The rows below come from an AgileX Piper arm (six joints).
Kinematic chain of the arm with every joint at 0, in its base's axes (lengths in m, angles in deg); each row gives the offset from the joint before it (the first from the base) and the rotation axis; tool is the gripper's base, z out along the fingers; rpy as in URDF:
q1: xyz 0 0 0.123 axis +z
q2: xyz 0 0 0 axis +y
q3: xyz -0.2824 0 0.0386 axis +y
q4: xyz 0.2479 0 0.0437 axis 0.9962 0 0.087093
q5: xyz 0 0 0 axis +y
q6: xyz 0.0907 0 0.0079 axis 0.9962 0 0.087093
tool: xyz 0 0 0 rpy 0 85.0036 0
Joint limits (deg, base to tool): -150..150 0..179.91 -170..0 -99.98..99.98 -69.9..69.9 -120..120
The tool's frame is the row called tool.
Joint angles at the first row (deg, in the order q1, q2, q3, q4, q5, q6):
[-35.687 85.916 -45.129 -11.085 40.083 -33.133]
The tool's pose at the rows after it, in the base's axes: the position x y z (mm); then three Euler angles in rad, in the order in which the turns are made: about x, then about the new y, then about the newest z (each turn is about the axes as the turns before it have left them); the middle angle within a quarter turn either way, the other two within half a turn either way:
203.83 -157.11 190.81 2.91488 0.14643 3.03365
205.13 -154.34 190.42 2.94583 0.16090 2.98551
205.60 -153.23 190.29 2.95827 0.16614 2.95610
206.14 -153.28 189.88 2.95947 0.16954 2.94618
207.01 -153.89 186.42 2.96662 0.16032 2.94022
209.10 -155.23 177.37 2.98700 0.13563 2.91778
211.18 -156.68 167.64 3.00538 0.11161 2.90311
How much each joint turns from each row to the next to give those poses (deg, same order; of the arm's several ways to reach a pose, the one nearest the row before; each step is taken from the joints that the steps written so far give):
[-0.001 0.000 -0.001 2.556 0.000 -3.846]
[0.001 -0.001 0.002 2.985 0.218 -4.766]
[-0.001 0.000 -0.001 1.163 0.135 -2.456]
[0.001 0.107 0.001 0.244 -0.232 -0.737]
[0.000 0.780 0.000 0.000 -0.114 -0.238]
[0.000 2.035 -0.025 0.111 -0.188 -1.106]
[0.000 2.158 -0.001 0.000 -0.428 -0.614]

